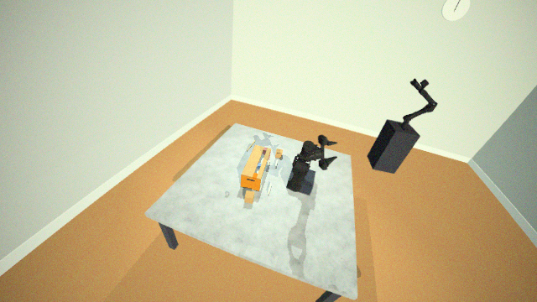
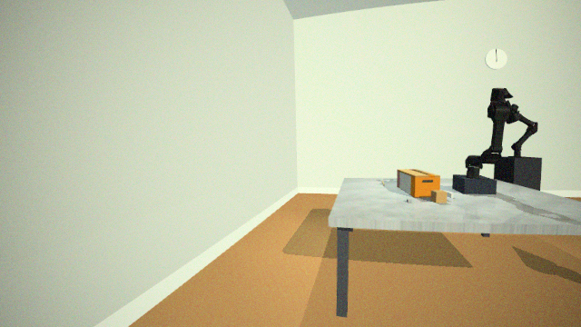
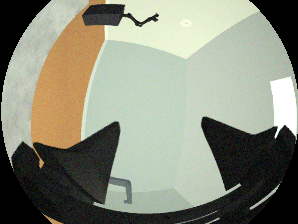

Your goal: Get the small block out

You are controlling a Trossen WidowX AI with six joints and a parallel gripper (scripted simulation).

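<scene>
Right now my gripper tip is 43 cm short of the light-blue block, 23 cm to the left of it and 44 cm above it. Also, from my gripper tip: grey metal piece (60 cm ahead, 4 cm to the left, 52 cm below); then box (42 cm ahead, 24 cm to the right, 46 cm below); then thin stick (58 cm ahead, 59 cm to the right, 52 cm below).
</scene>
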